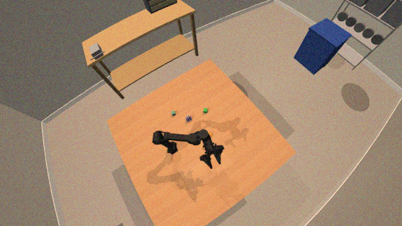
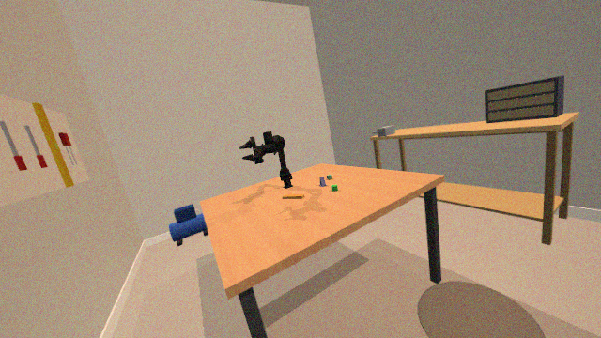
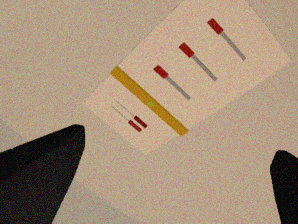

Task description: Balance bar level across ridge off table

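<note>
The orange bar lies 35 cm below my gripper tip, 24 cm to the left of it and 10 cm ahead of it. The rest, counted from my gripper tip: green cube 48 cm to the left, 34 cm below, 24 cm ahead.
</note>
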